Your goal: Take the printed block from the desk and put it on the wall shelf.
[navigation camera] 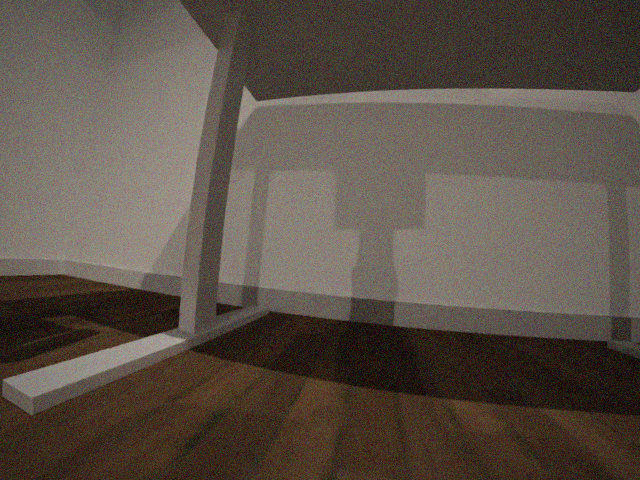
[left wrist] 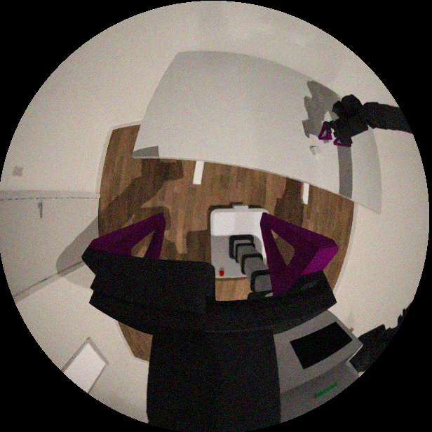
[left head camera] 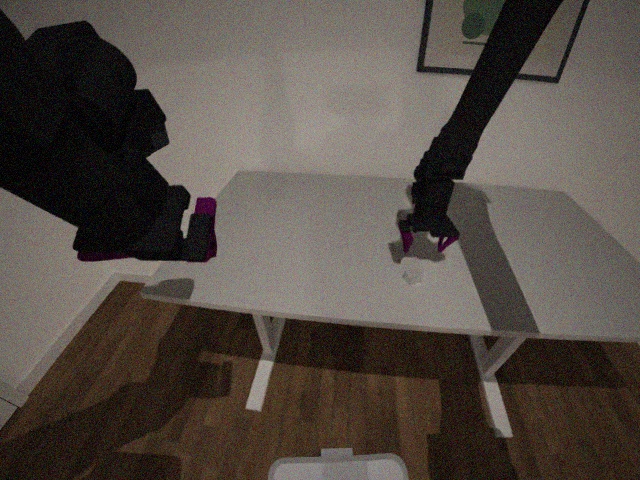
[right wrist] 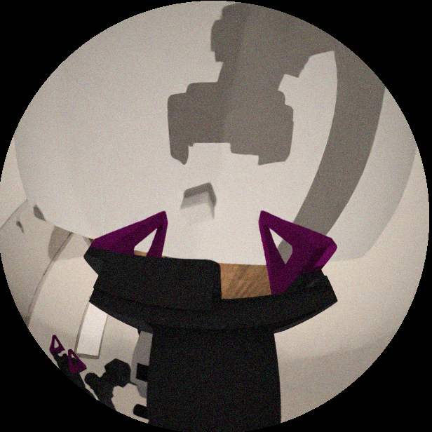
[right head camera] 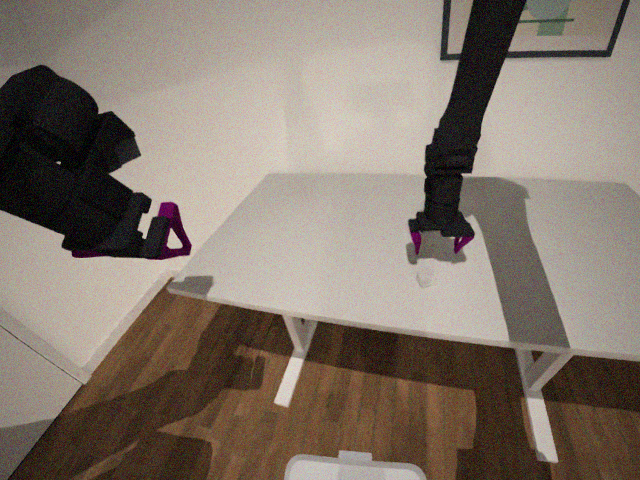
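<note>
The small whitish block [left head camera: 412, 275] [right head camera: 425, 276] [left wrist: 314, 150] [right wrist: 200, 211] lies on the white desk [left head camera: 310, 232] [right head camera: 320, 232] [left wrist: 225, 110] [right wrist: 100, 125]. My right gripper [left head camera: 424, 251] [right head camera: 436, 252] [left wrist: 326, 140] [right wrist: 212, 216] is open and empty above the desk; in the head views the block shows just below its fingertips, a little to the left. In the right wrist view the block shows between the spread fingers, left of the middle. My left gripper [left wrist: 212, 217] is open and empty, off the desk's left end in the head views. The wall shelf cannot be made out in these views.
A framed picture [left head camera: 423, 36] [right head camera: 444, 31] hangs on the wall behind the desk. A desk leg [navigation camera: 206, 180] with a long foot [navigation camera: 98, 364] stands on the wooden floor. The robot's white base [left wrist: 235, 222] is in front of the desk. A plain wall closes off the left side.
</note>
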